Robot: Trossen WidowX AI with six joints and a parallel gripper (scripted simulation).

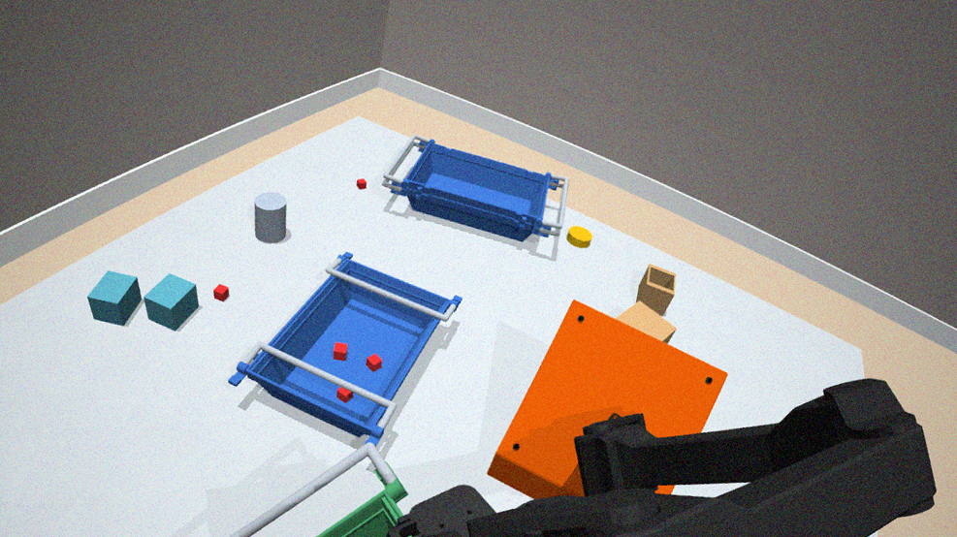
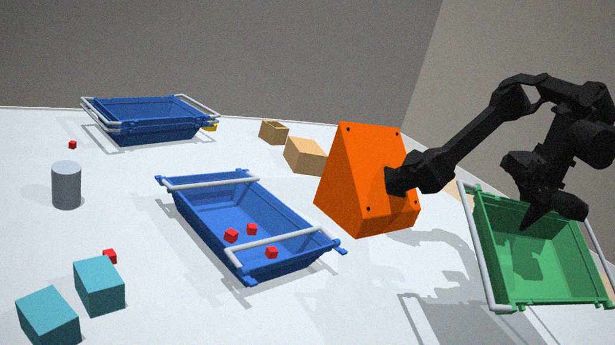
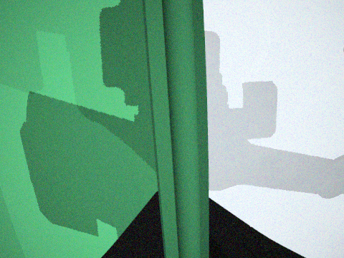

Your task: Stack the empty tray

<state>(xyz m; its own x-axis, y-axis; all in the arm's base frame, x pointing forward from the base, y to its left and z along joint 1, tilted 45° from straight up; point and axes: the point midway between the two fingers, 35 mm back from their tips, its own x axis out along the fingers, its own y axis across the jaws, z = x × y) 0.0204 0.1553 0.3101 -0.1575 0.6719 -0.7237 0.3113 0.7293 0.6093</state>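
Right now my gripper tip is 8 cm to the right of the green tray and 3 cm short of it. Round my gripper tip: brown box (78 cm to the right, 17 cm below, 9 cm ahead); then grey cylinder (67 cm ahead, 37 cm to the right, 15 cm below); then yellow disc (83 cm to the right, 28 cm ahead, 17 cm below).
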